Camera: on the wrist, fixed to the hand. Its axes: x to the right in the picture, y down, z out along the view.
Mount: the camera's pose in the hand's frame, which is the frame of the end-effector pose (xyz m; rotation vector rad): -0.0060 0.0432 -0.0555 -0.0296 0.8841 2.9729
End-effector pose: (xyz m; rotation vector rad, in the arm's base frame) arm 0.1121 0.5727 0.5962 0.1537 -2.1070 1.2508
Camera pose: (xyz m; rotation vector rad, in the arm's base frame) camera 0.1257 0.6396 0.5782 2.5227 -0.0517 -0.9425
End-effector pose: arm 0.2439 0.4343 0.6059 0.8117 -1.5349 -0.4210
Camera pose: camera 0.2869 0.4790 0.6396 -1.4998 -0.4391 1.7637
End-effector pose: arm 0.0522 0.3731 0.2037 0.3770 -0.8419 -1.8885
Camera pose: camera 0.1164 0.3455 0.1938 -0.2364 -0.0149 1.0536
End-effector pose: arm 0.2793 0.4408 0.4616 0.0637 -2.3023 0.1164
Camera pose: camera 0.3207 0.4896 0.4914 -2.4587 0.2009 1.0712
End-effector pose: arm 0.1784 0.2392 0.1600 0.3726 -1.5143 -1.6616
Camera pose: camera 0.2372 0.2095 0.1855 -0.8331 -0.0616 0.9041
